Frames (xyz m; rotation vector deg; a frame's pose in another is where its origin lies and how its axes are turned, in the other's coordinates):
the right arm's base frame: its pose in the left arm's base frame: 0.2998 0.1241 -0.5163 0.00 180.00 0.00
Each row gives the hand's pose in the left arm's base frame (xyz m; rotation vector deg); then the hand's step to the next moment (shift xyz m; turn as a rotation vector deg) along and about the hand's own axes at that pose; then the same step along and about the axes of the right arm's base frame.
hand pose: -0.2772 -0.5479 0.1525 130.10 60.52 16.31
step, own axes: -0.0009 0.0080 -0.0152 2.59 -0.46 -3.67
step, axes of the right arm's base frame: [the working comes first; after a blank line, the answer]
step, axes of the left arm's base frame: -0.0022 0.0020 0.0169 -0.15 3.78 2.47

0.0022 0.0020 -0.0169 0.15 3.78 -2.47
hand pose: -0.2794 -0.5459 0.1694 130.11 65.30 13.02
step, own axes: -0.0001 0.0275 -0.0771 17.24 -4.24 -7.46
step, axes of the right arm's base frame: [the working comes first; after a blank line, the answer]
step, axes of the left arm's base frame: -0.0118 0.0197 0.0786 4.87 18.53 1.89

0.0118 0.0197 -0.0786 -4.87 18.53 -1.89
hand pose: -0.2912 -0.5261 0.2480 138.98 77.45 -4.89
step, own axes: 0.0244 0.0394 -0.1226 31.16 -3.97 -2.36
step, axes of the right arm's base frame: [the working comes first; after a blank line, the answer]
step, axes of the left arm's base frame: 0.0312 0.0426 0.1200 13.24 27.96 -5.92

-0.0312 0.0426 -0.1200 -13.24 27.96 5.92
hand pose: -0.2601 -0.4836 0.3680 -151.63 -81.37 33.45
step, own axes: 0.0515 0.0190 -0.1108 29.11 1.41 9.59
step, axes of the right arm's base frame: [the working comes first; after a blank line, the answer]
step, axes of the left arm's base frame: 0.0813 0.0431 0.0827 12.06 21.97 -17.70

-0.0813 0.0431 -0.0827 -12.06 21.97 17.70
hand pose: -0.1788 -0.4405 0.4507 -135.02 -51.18 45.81
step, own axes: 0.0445 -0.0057 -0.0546 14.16 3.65 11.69
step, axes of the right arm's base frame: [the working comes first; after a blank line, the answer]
step, axes of the left arm's base frame: 0.0614 0.0226 0.0268 2.42 10.36 -15.40

-0.0614 0.0226 -0.0268 -2.42 10.36 15.40
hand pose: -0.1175 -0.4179 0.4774 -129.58 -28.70 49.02
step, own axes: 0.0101 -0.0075 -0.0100 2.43 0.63 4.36
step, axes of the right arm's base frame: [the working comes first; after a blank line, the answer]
step, axes of the left arm's base frame: 0.0133 0.0064 0.0065 -1.21 2.82 -3.98

-0.0133 0.0064 -0.0065 1.21 2.82 3.98
